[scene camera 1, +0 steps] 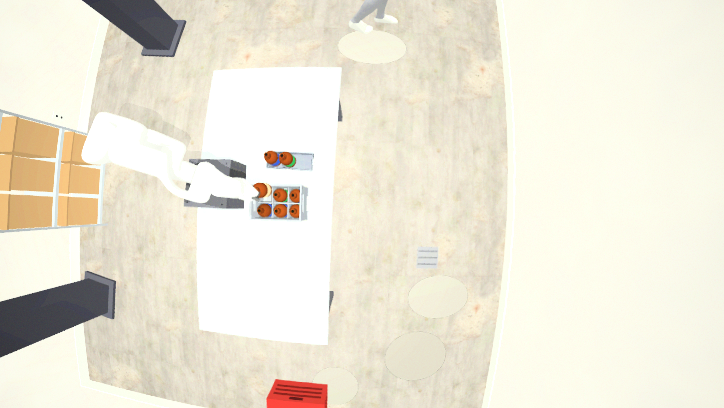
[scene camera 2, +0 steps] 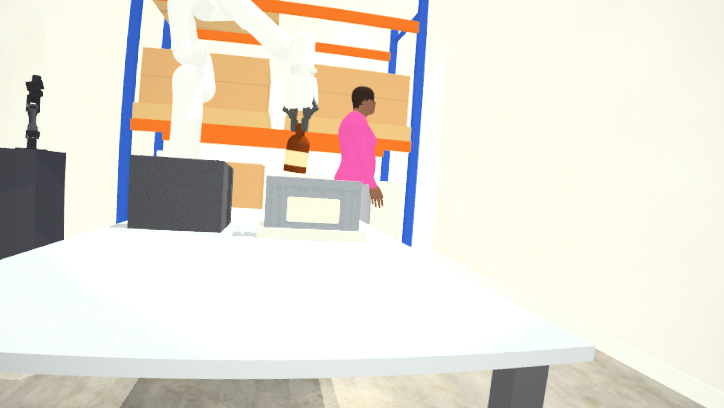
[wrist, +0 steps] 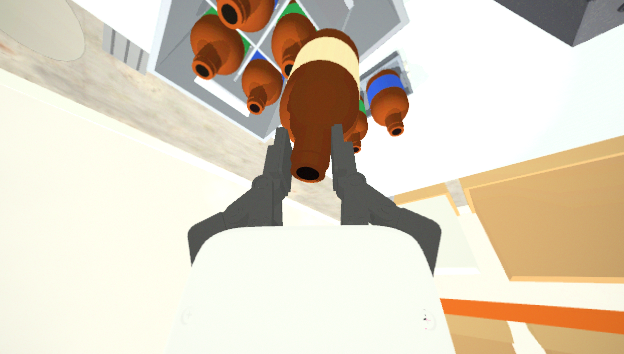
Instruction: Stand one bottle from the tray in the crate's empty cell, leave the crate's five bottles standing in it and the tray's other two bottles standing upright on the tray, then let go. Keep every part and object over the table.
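Places are measured from the arm's base along level axes (x ahead, y left, z up), in metres.
Pixels of known places: gripper, fingertip midpoint: (scene camera 1: 255,191) (scene camera 2: 299,131) (wrist: 310,139); arm's base, link origin: (scene camera 2: 183,162).
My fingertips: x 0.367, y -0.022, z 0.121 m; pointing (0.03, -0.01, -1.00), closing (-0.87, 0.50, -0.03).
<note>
Ahead of a thing's pixels: the offset from my fingertips to its top centre. "spot": to the spot under its first point. Level surfaces: height alone.
My gripper (scene camera 2: 299,128) (wrist: 310,139) is shut on the neck of a cream-labelled brown bottle @(0.001 m back, 0.011 m left, 0.028 m up) (scene camera 1: 260,190) (scene camera 2: 296,157) (wrist: 325,95). The bottle leans slightly, its base a little above the rim of the grey crate @(0.052 m ahead, 0.038 m right, 0.143 m down) (scene camera 1: 305,202) (scene camera 2: 276,207), over or near the empty corner cell nearest the arm. Five bottles stand in the other cells, among them a green-labelled one @(0.044 m ahead, 0.003 m left, 0.155 m down) (scene camera 1: 280,195) (wrist: 292,37) beside that cell. The blue-labelled bottle @(0.053 m back, 0.201 m left, 0.158 m down) (scene camera 1: 271,157) (wrist: 389,107) and green-labelled bottle @(0.034 m ahead, 0.208 m left, 0.158 m down) (scene camera 1: 286,158) (wrist: 357,125) stand on the tray @(spot: 0.125 m ahead, 0.221 m left, 0.313 m down) (scene camera 1: 305,161). The tray does not show in scene camera 2.
The crate is on the white table @(0.318 m down) (scene camera 1: 263,278) (scene camera 2: 303,304). A dark block (scene camera 2: 177,195) stands left of the crate in scene camera 2. A shelf rack (scene camera 2: 416,126) and a person in pink (scene camera 2: 357,146) are behind the table.
</note>
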